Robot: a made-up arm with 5 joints.
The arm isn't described. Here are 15 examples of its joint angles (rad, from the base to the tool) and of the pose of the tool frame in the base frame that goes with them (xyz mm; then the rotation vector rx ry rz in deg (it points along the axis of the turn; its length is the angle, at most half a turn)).
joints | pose
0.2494 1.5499 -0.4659 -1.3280 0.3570 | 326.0 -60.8 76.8 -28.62 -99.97 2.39
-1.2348 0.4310 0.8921 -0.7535 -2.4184 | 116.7 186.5 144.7 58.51 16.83 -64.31
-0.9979 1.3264 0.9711 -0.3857 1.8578 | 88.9 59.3 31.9 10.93 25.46 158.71
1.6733 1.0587 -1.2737 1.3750 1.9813 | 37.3 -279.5 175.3 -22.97 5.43 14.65
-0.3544 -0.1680 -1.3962 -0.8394 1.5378 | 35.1 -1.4 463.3 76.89 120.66 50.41
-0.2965 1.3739 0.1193 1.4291 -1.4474 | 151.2 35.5 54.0 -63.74 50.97 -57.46
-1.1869 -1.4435 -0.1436 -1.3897 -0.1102 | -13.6 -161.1 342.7 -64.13 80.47 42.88
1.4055 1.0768 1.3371 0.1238 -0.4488 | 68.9 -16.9 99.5 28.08 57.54 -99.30
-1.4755 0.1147 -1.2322 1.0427 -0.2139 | 69.4 182.1 404.0 75.64 -63.94 52.38
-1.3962 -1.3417 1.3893 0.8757 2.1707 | 61.1 52.0 181.9 18.31 48.22 -150.99
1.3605 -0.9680 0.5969 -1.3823 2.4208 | 69.5 -15.6 389.8 163.28 -49.71 7.57
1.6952 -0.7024 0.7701 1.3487 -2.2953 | 56.1 -79.3 224.9 -3.51 10.44 128.26
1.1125 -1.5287 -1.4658 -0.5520 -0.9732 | -55.6 248.2 199.7 3.61 79.60 -105.84
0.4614 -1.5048 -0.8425 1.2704 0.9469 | -68.3 71.1 353.3 -95.66 -118.33 8.31
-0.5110 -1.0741 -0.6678 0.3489 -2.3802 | -17.9 -35.1 440.3 172.81 -17.49 -12.67
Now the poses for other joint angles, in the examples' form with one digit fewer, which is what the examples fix.
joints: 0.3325 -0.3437 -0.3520 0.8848 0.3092
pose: 209 -45 368 -23.1 -75.7 -3.4
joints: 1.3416 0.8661 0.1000 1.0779 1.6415
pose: 105 -166 92 27.0 2.8 14.1
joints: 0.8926 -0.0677 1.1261 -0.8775 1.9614
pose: 171 -128 208 -81.5 -13.8 48.4
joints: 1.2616 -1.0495 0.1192 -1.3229 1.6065
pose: 48 58 412 139.3 22.6 7.4
